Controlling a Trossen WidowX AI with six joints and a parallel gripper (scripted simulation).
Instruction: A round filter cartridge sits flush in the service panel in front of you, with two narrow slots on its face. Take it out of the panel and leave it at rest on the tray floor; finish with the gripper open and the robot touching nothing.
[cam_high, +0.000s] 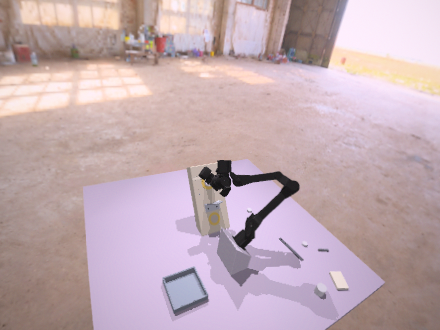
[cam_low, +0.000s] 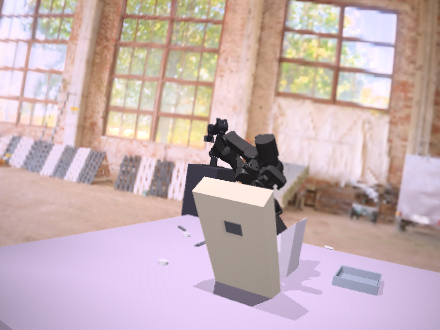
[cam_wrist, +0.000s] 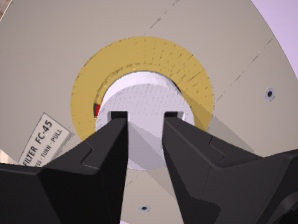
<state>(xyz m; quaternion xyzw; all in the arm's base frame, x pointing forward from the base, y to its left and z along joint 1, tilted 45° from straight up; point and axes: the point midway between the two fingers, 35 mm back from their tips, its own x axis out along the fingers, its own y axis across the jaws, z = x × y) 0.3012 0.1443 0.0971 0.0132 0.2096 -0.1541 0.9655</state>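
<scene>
The round filter cartridge lies 1 cm below my gripper tip and 1 cm ahead of it. From my gripper tip the other things lie so: tan block (62 cm behind, 48 cm to the right, 23 cm below); then beige service panel (9 cm below, 2 cm behind); then tray (43 cm behind, 24 cm to the left, 23 cm below).
</scene>
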